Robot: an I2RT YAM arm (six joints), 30 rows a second.
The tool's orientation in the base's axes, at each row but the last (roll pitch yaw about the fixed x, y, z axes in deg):
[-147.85 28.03 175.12]
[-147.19 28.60 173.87]
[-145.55 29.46 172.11]
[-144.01 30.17 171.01]
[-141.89 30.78 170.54]
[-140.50 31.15 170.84]
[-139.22 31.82 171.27]
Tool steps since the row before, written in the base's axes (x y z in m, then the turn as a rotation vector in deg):
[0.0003 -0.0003 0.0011 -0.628 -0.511 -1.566]
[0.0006 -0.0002 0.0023 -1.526 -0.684 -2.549]
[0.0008 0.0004 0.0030 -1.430 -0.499 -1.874]
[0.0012 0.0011 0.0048 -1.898 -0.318 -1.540]
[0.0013 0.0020 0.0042 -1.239 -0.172 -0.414]
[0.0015 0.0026 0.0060 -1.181 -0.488 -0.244]
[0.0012 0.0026 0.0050 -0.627 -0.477 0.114]
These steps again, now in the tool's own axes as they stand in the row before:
[-0.0008 -0.0007 -0.0005 1.250 0.114 1.238]
[-0.0016 -0.0010 -0.0014 2.488 0.129 1.757]
[-0.0021 -0.0009 -0.0021 2.095 -0.021 1.189]
[-0.0033 -0.0011 -0.0037 2.352 -0.251 0.694]
[-0.0030 -0.0002 -0.0038 1.238 -0.451 0.030]
[-0.0040 -0.0008 -0.0053 1.058 -0.742 0.153]
[-0.0033 -0.0004 -0.0047 0.405 -0.681 0.078]

